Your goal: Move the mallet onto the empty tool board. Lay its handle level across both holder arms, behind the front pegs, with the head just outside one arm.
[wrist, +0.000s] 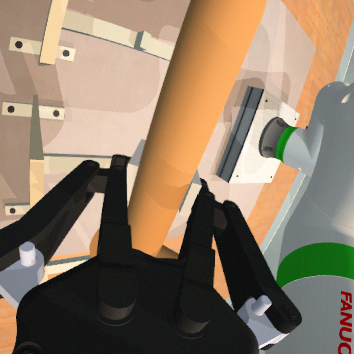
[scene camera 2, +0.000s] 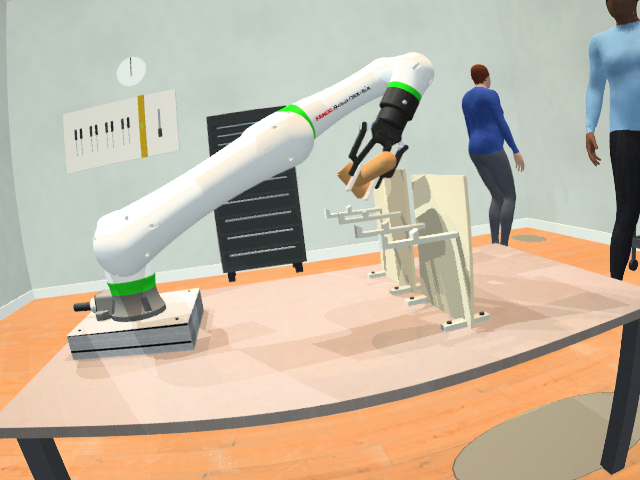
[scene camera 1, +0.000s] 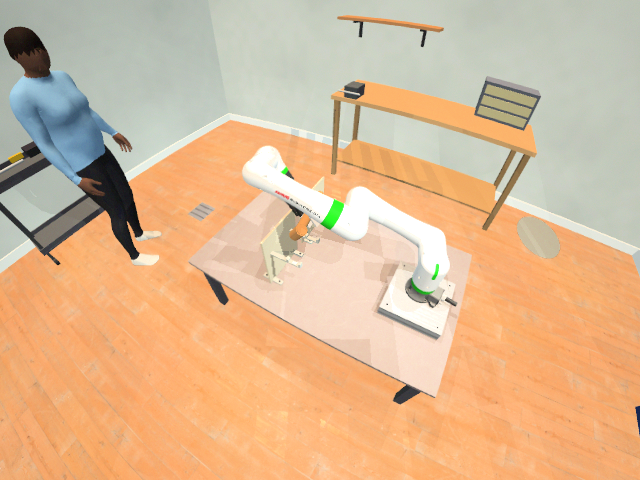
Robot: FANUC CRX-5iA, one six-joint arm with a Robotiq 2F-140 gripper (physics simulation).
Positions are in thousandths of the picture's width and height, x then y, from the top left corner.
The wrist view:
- my gripper: 462, 451
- orange mallet: 592, 143, held by my gripper
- cream tool board: 134, 140
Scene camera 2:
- my gripper: 557, 407
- orange mallet: 604, 336
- cream tool board: 691, 484
